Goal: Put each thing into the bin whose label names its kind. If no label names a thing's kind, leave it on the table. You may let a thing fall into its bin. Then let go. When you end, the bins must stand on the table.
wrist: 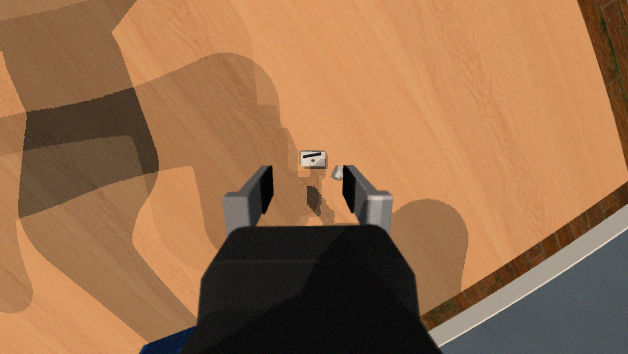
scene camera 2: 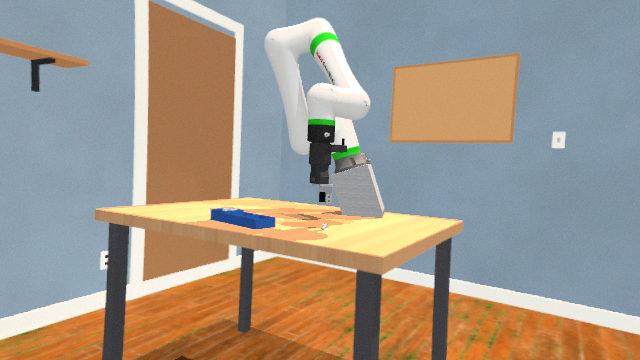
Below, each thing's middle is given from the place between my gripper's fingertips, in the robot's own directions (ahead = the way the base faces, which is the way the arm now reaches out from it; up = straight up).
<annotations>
The blue three-part bin tray (scene camera 2: 238,217) lies 15 cm ahead of my hand, 24 cm to the right of it and 6 cm below it.
</annotations>
